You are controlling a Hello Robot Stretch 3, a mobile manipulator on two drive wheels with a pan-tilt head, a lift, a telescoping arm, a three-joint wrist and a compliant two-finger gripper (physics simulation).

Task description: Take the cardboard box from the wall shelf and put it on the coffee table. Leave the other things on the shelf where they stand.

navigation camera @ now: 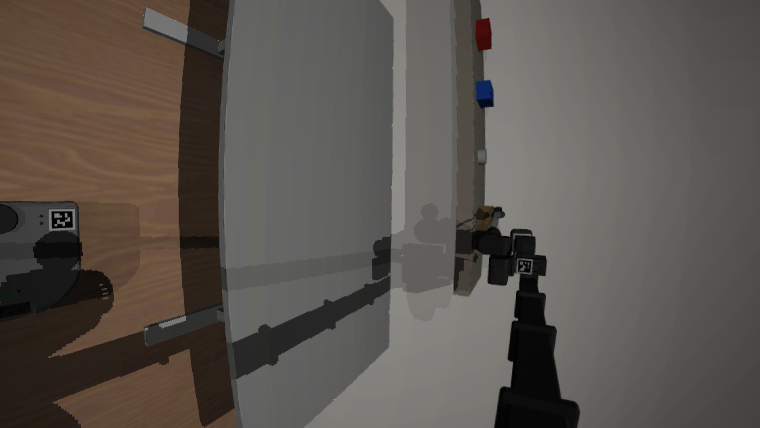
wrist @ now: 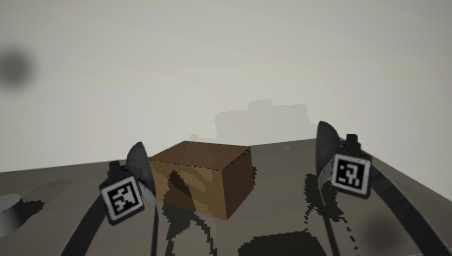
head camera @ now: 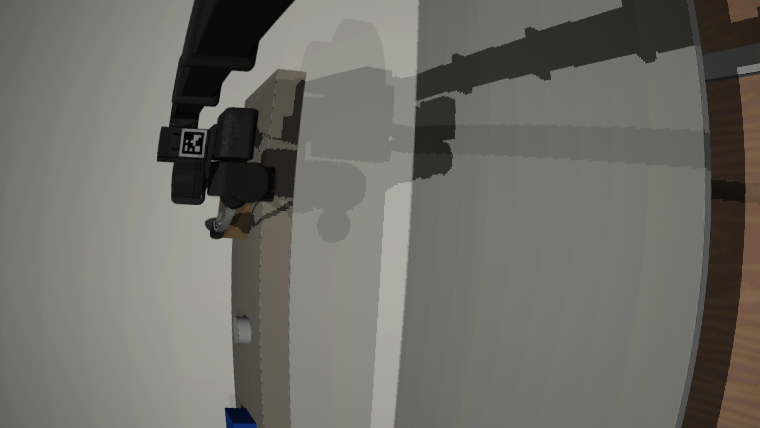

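Frame: origin at the robot's base, x ahead, y left, z up, level; metres.
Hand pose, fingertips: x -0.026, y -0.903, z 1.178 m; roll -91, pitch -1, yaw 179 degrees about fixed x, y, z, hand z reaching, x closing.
Observation:
After its pixels a point has its place.
The brown cardboard box [head camera: 239, 230] @(x 0.046, y -0.955, z 1.122 m) [navigation camera: 485, 220] @(x 0.014, y -0.936, z 1.134 m) [wrist: 207, 187] stands on the wall shelf [head camera: 274, 319] @(x 0.178, y -0.850, z 1.081 m) [navigation camera: 464, 159] @(x 0.198, y -0.849, z 1.078 m) [wrist: 280, 207] near its end. My gripper [wrist: 232, 151] @(x -0.026, y -0.903, z 1.178 m) is open above the shelf. In the wrist view the box shows between the fingers, close to the left fingertip, with a wide gap to the right one. Whether the left fingertip touches the box cannot be told. In the head view the wrist and a finger hide part of the box. The grey coffee table [head camera: 531, 265] @(x 0.067, y -0.679, z 0.720 m) [navigation camera: 308, 159] @(x 0.175, y -0.573, z 0.720 m) lies below, in front of the shelf.
A white cylinder [head camera: 243, 329] @(x 0.213, y -0.915, z 1.120 m) [navigation camera: 481, 156] @(x 0.217, y -0.915, z 1.119 m) [wrist: 11, 215] stands on the shelf beyond the box's left side in the wrist view. A blue block [head camera: 240, 418] @(x 0.400, y -0.929, z 1.131 m) [navigation camera: 485, 94] @(x 0.413, y -0.900, z 1.135 m) and a red block [navigation camera: 483, 34] @(x 0.632, y -0.917, z 1.133 m) stand farther along. The wall rises behind the shelf.

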